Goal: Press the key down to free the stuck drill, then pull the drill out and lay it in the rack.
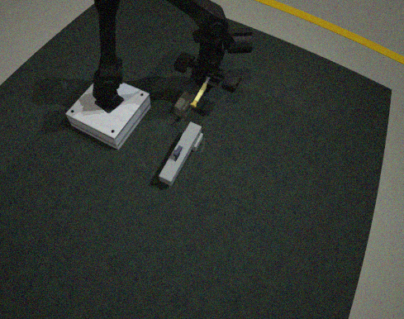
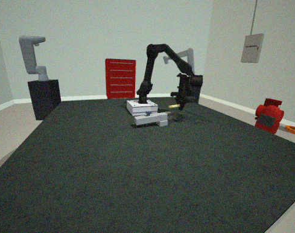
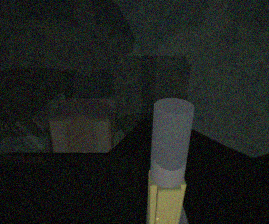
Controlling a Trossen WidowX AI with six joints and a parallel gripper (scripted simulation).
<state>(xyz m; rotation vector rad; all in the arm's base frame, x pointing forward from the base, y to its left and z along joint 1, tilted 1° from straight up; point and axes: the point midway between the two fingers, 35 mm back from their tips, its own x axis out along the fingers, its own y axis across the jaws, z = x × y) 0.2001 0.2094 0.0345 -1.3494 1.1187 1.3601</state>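
Now: the rack 50 mm to the right of my gripper tip, 50 mm below it and 40 mm behind it. Round my gripper tip: grey housing: 200 mm to the right, 70 mm ahead, 30 mm below; then key: 220 mm to the right, 70 mm ahead, 20 mm below; then drill: 40 mm to the right, 30 mm above, 10 mm ahead.
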